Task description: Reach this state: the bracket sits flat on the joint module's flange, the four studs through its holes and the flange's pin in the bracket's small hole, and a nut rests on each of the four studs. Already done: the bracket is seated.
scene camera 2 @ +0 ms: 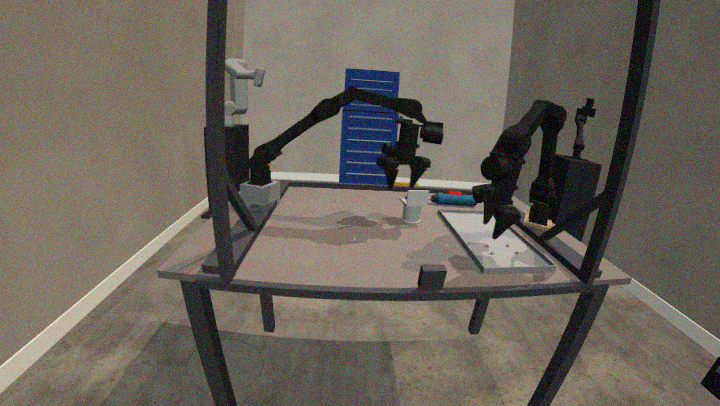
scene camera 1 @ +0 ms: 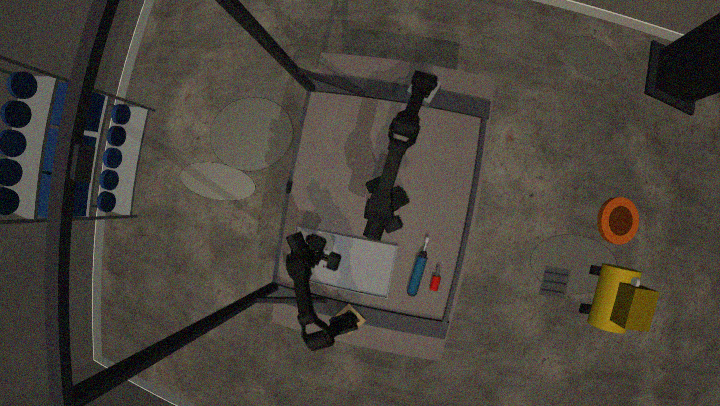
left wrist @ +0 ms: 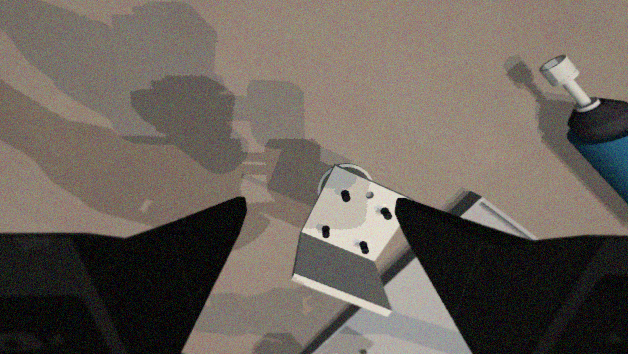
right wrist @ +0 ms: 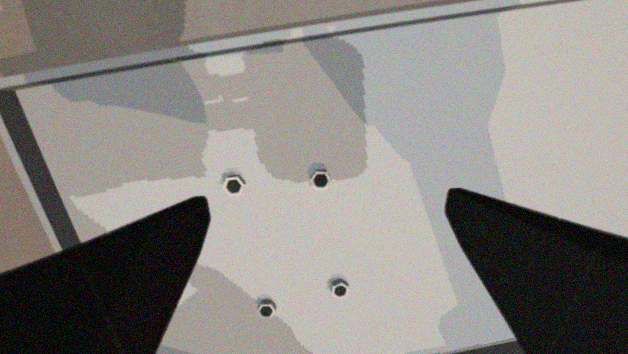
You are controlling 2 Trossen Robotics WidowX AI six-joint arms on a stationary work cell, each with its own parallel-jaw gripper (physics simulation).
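Where they show: left gripper, fingertip midpoint: (scene camera 2: 401,188) (left wrist: 321,204); right gripper, fingertip midpoint: (scene camera 2: 489,231) (scene camera 1: 323,250) (right wrist: 327,203); left arm's base, link origin: (scene camera 2: 260,182) (scene camera 1: 424,86); right arm's base, link origin: (scene camera 2: 538,221) (scene camera 1: 348,319).
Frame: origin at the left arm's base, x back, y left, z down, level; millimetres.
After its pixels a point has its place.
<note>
The white bracket (scene camera 2: 417,198) @[x -519, y 82, z -4 mm] (left wrist: 350,220) @[x -500, y 109, z 16 mm] sits on the joint module (scene camera 2: 411,214) @[x -506, y 84, z 52 mm], one flange upright. In the left wrist view dark studs (left wrist: 345,195) @[x -475, y 119, z 7 mm] stand up through its plate with bare tops, and the small pin (left wrist: 369,195) @[x -490, y 133, z 18 mm] shows in its hole. Several hex nuts (right wrist: 242,185) @[x -760, y -45, z 72 mm] lie spread on the white tray (right wrist: 375,225) @[x -771, y 33, z 77 mm] (scene camera 2: 544,268) @[x -902, y -96, z 72 mm] (scene camera 1: 373,277) @[x -740, y 215, z 77 mm]. My left gripper (scene camera 2: 402,186) @[x -460, y 107, z -20 mm] (left wrist: 321,204) @[x -460, y 107, z -20 mm] is open and empty, above the bracket. My right gripper (scene camera 2: 491,229) @[x -745, y -8, z 29 mm] (right wrist: 327,203) @[x -745, y -8, z 29 mm] is open and empty above the tray; two nuts show near its left finger's tip in the right wrist view.
A blue nut driver (scene camera 1: 416,274) @[x -631, y 348, z 41 mm] (scene camera 2: 456,199) @[x -639, y 336, z 53 mm] (left wrist: 607,155) @[x -584, y 319, z 51 mm] and a small red driver (scene camera 1: 435,282) @[x -620, y 431, z 48 mm] (scene camera 2: 454,192) @[x -626, y 425, z 50 mm] lie beyond the tray's end. A dark block (scene camera 2: 432,277) @[x -618, y -288, z 42 mm] stands at the table's near edge in scene camera 2. Dark frame posts stand at the cell's corners.
</note>
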